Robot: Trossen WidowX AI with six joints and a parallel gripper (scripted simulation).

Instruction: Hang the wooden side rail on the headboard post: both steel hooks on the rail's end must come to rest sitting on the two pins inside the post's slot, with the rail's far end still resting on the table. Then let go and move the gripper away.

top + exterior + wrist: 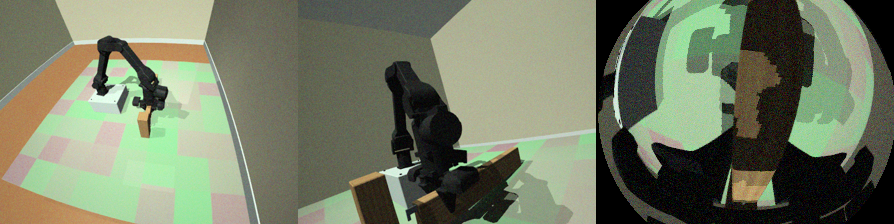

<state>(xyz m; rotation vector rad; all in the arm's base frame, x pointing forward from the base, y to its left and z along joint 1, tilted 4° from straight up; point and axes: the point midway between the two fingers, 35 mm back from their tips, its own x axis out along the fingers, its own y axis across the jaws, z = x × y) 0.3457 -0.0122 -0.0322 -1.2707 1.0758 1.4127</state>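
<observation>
The wooden headboard post is 140 mm to the right of my gripper tip, 40 mm above it and 30 mm ahead of it.
</observation>
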